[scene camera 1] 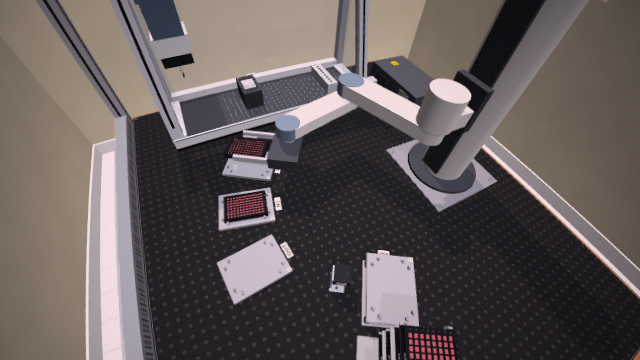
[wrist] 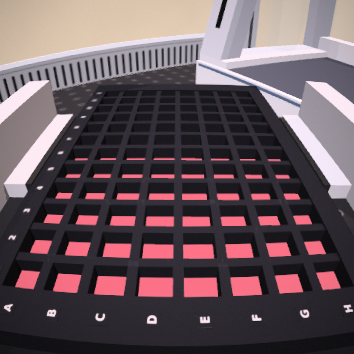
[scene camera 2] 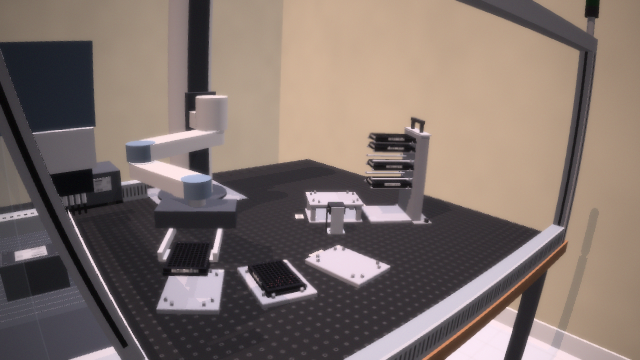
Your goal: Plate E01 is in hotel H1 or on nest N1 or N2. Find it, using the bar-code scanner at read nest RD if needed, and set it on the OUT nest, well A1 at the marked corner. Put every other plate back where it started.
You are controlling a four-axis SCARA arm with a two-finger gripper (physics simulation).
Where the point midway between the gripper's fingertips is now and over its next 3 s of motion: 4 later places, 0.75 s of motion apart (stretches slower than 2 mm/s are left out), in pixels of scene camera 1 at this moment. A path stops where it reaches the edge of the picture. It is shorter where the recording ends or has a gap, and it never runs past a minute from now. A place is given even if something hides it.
My gripper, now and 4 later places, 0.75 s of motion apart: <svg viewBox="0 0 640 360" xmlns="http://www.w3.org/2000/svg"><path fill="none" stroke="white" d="M238 144L238 151L238 172L238 197L238 226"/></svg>
